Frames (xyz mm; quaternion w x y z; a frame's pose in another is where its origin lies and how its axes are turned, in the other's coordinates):
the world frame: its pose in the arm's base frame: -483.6 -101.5 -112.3 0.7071 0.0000 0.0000 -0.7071
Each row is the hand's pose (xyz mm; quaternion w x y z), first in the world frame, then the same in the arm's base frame.
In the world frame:
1: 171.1 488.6 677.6 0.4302 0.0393 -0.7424 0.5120
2: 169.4 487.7 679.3 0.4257 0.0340 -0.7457 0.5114
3: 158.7 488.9 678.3 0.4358 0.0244 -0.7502 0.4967
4: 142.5 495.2 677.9 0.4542 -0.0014 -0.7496 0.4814
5: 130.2 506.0 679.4 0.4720 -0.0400 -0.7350 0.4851
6: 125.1 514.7 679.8 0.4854 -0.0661 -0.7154 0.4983
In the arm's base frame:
1: 5.0 -272.6 565.3 0.6663 -0.4972 -0.5528 0.0578
2: 4.1 -270.9 567.0 0.6626 -0.5033 -0.5513 0.0606
3: 5.3 -260.2 566.0 0.6594 -0.5132 -0.5477 0.0431
4: 11.6 -244.0 565.6 0.6616 -0.5311 -0.5291 0.0192
5: 22.4 -231.7 567.1 0.6768 -0.5480 -0.4915 0.0093
6: 31.1 -226.6 567.5 0.6956 -0.5526 -0.4591 0.0091

